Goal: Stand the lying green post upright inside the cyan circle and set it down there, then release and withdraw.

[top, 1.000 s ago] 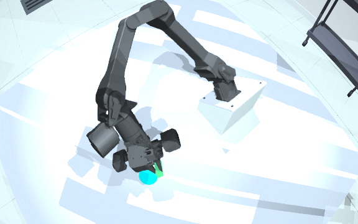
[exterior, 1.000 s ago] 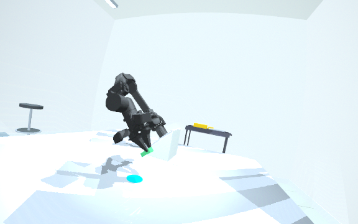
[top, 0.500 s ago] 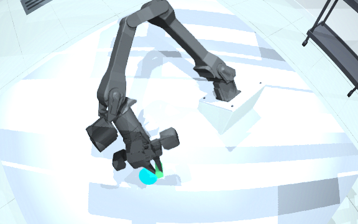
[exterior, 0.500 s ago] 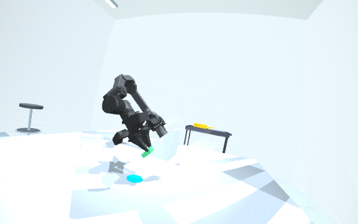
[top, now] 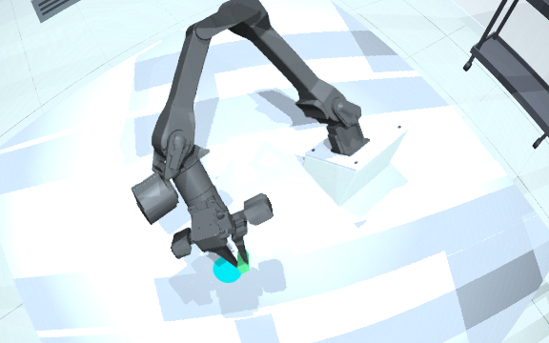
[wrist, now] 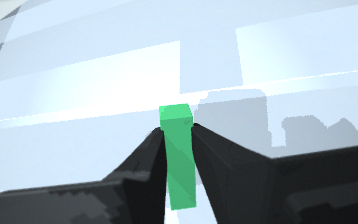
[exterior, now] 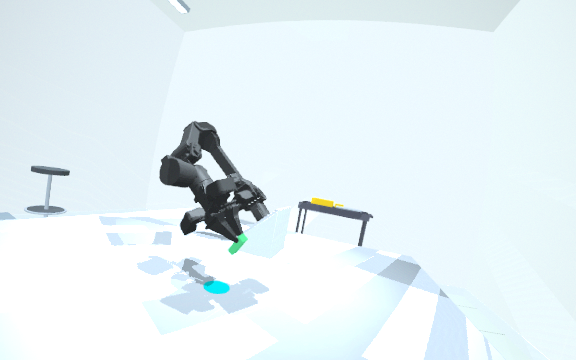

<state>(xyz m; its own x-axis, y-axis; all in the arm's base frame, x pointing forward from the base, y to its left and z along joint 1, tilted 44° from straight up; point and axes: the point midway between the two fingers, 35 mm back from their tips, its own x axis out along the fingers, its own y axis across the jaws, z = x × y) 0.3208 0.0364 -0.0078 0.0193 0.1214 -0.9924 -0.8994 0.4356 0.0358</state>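
Now: gripper tip 12 cm above the cyan circle, 4 cm to the left of it and 1 cm short of it. Also, from my gripper tip: green post (1 cm to the right, 1 cm below, 1 cm behind).
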